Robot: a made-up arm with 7 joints. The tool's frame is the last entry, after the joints. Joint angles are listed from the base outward.
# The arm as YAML. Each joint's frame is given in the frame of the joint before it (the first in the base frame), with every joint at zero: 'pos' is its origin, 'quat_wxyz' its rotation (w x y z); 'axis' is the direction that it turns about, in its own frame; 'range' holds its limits. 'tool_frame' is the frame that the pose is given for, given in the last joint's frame.
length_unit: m
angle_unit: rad
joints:
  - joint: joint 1
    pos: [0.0, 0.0, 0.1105]
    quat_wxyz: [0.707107, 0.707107, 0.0, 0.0]
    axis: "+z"
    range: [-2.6, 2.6]
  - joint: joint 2
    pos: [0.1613, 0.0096, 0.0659]
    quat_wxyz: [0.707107, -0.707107, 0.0, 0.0]
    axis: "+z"
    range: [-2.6, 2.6]
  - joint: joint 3
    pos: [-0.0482, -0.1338, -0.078]
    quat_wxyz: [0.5, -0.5, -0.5, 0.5]
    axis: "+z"
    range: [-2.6, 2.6]
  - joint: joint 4
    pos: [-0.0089, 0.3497, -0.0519]
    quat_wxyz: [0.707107, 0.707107, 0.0, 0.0]
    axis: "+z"
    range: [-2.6, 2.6]
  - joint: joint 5
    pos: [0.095, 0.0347, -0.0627]
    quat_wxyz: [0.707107, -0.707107, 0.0, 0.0]
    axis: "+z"
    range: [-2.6, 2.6]
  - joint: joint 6
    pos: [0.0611, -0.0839, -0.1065]
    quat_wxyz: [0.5, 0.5, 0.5, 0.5]
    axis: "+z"
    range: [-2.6, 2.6]
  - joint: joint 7
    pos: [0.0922, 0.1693, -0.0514]
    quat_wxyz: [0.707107, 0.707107, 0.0, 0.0]
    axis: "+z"
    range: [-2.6, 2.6]
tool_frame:
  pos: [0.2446, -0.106, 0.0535]
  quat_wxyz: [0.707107, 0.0, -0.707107, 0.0]
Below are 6 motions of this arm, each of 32 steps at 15 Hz.
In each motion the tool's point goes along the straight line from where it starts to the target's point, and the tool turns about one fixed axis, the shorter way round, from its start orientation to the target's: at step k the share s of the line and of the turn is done. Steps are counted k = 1, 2, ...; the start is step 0. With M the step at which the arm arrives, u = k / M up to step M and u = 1 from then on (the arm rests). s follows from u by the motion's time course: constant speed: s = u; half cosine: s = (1 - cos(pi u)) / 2; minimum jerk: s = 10 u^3 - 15 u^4 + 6 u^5.
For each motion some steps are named. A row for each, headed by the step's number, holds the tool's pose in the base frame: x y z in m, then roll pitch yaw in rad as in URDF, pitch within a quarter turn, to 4 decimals.
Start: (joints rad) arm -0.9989 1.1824 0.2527 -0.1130 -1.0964 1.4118 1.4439
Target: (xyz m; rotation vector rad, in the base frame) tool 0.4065 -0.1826 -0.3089 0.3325 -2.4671 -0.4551
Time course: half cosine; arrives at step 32
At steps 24, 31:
24: 0.3365 -0.1927 -0.2874 2.8077 -0.5293 -2.9043
31: 0.4053 -0.1828 -0.3085 2.6656 -0.5424 -2.7410

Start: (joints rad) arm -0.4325 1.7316 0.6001 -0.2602 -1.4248 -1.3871 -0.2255
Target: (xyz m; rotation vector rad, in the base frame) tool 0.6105 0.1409 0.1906 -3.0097 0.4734 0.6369
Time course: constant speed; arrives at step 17
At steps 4, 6, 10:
4: 0.3126 0.3239 -0.4291 1.8361 -0.2163 -0.1508
6: 0.3584 0.2957 -0.3338 2.0405 -0.1417 -0.2285
10: 0.4501 0.2394 -0.1431 2.4277 0.0446 -0.3308

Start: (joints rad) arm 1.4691 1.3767 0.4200 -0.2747 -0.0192 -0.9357 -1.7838
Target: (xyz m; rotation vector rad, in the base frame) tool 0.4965 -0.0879 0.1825 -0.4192 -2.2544 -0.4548
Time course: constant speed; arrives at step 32
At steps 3, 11, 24, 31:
3: 0.4380 -0.2003 0.5576 2.4315 -0.0957 2.5626
11: 0.4542 -0.1693 0.4541 2.5628 -0.2905 2.6813
24: 0.4804 -0.1189 0.2860 2.7459 -0.6328 2.8342
31: 0.4945 -0.0918 0.1954 2.8374 -0.8255 2.8988

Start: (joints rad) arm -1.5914 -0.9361 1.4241 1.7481 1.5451 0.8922 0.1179
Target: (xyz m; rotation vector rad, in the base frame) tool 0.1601 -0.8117 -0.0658 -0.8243 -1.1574 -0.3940
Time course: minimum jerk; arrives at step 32
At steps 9, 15, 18, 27, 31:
9: 0.1668 -0.4365 0.3019 1.3049 0.1339 -2.4955
15: 0.1644 -0.5683 0.1728 1.3032 -0.5845 -2.3260
18: 0.1631 -0.6443 0.0983 1.2041 -0.9936 -2.1595
27: 0.1603 -0.7987 -0.0531 -1.0764 -1.2228 0.2405
31: 0.1601 -0.8116 -0.0657 -1.1574 -1.1594 0.3316

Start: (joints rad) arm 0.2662 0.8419 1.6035 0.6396 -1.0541 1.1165 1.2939
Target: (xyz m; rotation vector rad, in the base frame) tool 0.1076 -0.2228 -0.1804 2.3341 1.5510 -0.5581
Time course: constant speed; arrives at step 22
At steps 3, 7, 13, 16, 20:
3: 0.2183 -0.4331 0.0937 -0.1593 1.0978 -0.6296
7: 0.1950 -0.3888 0.0360 0.6646 1.3348 -0.0984
13: 0.1600 -0.3224 -0.0506 2.4015 1.1304 1.2033
16: 0.1425 -0.2892 -0.0939 2.7020 0.9132 1.2739
20: 0.1192 -0.2449 -0.1516 2.9877 0.6224 1.2234

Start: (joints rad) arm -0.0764 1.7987 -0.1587 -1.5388 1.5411 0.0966 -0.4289
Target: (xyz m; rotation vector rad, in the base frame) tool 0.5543 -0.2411 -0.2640 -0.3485 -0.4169 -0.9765
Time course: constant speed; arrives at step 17
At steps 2, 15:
2: 0.2390 -0.1500 -0.1996 -1.8084 0.0673 0.1305
15: 0.5123 -0.2290 -0.2554 -0.3747 -0.5572 -0.7777

